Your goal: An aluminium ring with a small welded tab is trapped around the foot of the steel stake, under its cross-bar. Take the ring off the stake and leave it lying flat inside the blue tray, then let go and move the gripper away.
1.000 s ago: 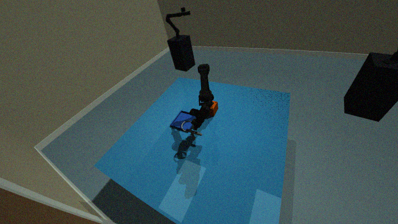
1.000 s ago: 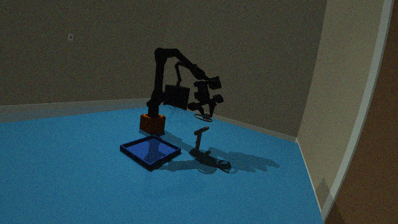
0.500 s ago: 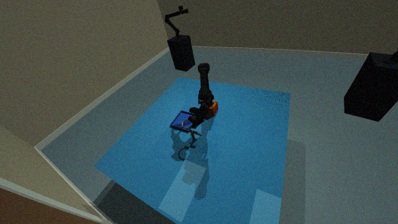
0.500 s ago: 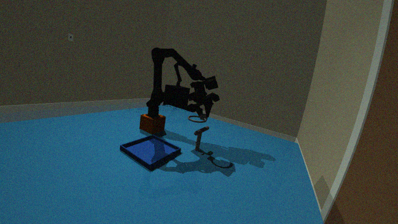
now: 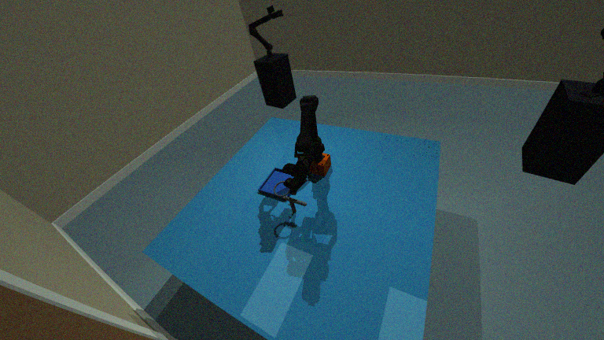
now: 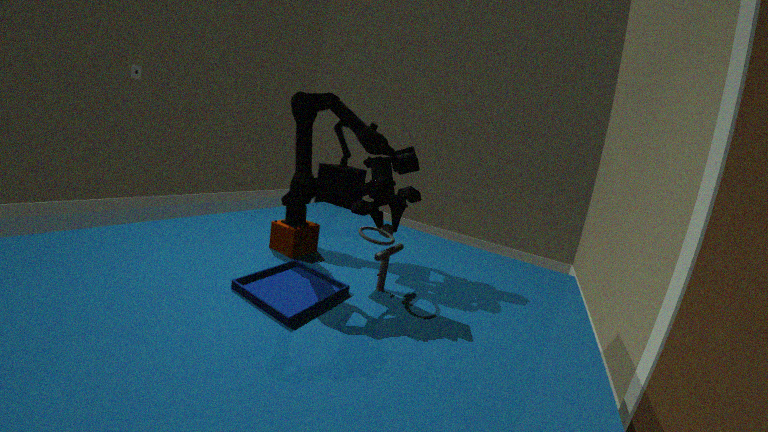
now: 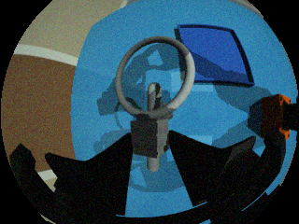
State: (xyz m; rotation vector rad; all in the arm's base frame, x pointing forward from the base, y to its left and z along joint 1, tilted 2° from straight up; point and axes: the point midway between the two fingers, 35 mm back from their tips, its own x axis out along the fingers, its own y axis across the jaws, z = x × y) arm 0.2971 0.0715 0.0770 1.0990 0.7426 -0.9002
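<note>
Right now my gripper tip is 5 cm to the left of the aluminium ring, 1 cm below it and 1 cm short of it. From my gripper tip the other things lie so: blue tray: 21 cm to the right, 14 cm below, 10 cm behind.
</note>
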